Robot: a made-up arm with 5 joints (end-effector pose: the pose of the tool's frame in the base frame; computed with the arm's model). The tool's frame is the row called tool. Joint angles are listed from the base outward.
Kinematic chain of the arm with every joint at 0, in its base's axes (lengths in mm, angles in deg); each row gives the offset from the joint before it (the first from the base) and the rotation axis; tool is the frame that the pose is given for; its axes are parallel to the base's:
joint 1: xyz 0 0 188 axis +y
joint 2: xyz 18 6 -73 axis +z
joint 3: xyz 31 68 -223 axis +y
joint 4: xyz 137 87 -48 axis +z
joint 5: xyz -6 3 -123 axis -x
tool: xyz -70 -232 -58
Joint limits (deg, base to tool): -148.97..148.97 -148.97..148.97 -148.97..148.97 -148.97..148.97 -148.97..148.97
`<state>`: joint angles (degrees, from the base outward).
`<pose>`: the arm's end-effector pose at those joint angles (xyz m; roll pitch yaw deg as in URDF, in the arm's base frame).
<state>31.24 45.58 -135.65 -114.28 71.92</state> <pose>-0.3162 0.1770 0.0523 47.70 43.64 -36.26</pose>
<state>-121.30 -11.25 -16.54 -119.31 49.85</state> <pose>0.2112 0.3055 0.4635 96.52 27.79 -59.68</pose>
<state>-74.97 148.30 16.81 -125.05 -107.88</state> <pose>0.6534 -0.0119 -0.2203 19.35 -65.54 79.92</pose>
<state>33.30 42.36 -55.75 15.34 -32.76</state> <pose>0.0377 0.2446 -0.3184 48.98 -32.95 41.97</pose>
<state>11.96 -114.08 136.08 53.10 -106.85</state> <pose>0.2545 0.1407 0.1151 -109.63 36.53 4.90</pose>
